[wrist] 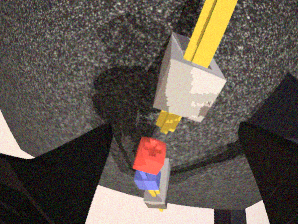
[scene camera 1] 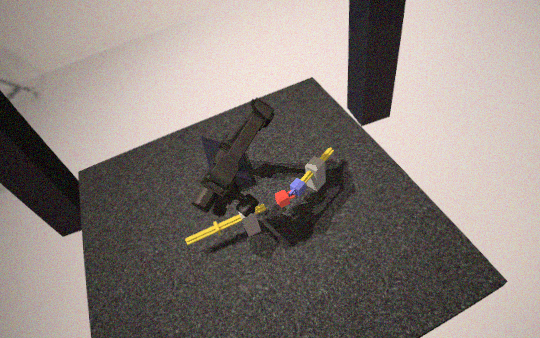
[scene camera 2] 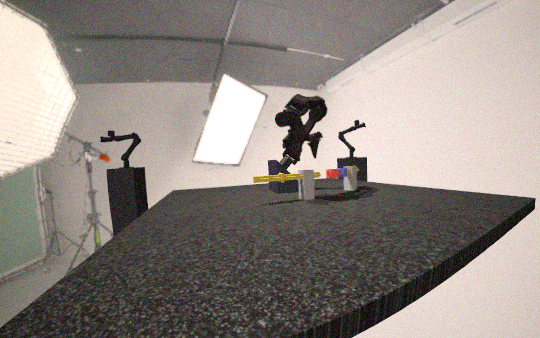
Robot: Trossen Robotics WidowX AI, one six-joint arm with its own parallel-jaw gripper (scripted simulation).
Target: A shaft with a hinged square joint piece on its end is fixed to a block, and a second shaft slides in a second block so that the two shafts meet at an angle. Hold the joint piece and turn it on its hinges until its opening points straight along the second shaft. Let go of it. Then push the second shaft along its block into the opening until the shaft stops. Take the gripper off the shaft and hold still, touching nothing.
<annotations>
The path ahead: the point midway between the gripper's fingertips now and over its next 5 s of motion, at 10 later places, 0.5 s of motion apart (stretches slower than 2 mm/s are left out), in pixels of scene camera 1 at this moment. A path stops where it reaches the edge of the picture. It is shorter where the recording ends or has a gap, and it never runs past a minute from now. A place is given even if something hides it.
The gripper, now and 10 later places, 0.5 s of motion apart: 245,205; 225,215; 202,224; 191,228; 192,232; 194,235; 196,238; 197,239; 198,241; 200,241; 206,238
</annotations>
